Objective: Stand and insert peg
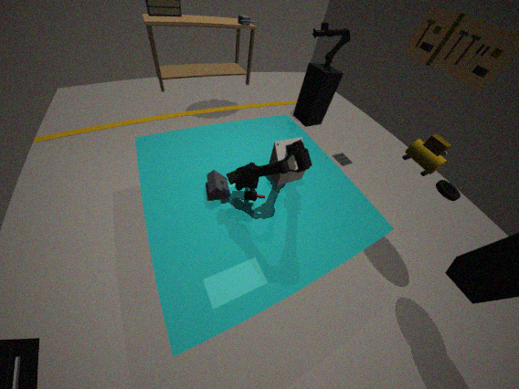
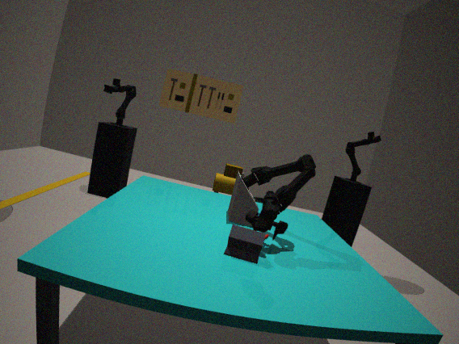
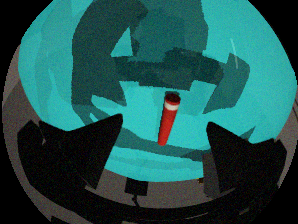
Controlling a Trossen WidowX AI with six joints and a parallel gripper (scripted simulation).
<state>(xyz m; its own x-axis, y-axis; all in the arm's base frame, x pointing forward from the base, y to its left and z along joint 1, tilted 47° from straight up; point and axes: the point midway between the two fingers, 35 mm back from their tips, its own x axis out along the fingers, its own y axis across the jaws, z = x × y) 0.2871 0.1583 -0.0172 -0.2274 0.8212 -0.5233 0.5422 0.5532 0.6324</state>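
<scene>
Now: gripper tip 10 mm above the red peg. Also, from my gripper tip: sloped grey panel 170 mm ahead, 120 mm to the right, 30 mm above.
</scene>
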